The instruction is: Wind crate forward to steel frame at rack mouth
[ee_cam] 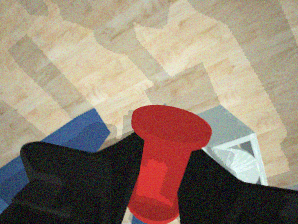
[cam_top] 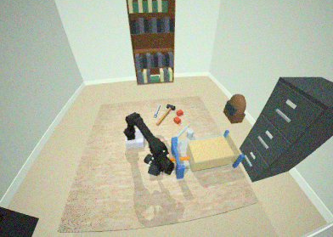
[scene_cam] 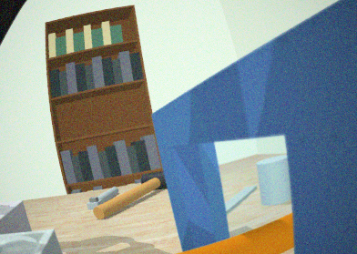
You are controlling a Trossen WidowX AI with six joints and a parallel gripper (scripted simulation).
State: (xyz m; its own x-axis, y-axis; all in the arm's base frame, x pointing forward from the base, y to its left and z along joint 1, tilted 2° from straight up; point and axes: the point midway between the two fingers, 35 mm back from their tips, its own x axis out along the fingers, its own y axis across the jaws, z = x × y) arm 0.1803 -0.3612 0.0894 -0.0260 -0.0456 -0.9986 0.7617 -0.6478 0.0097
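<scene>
My gripper tip is now 1 cm past the winch handle, 4 cm to the right of it and 1 cm above it. From my gripper tip the other things lie so: blue frame: 14 cm ahead, 8 cm to the left, 1 cm below; then red grip: 2 cm above; then grey winch: 4 cm behind, 9 cm to the left, 8 cm below.
</scene>
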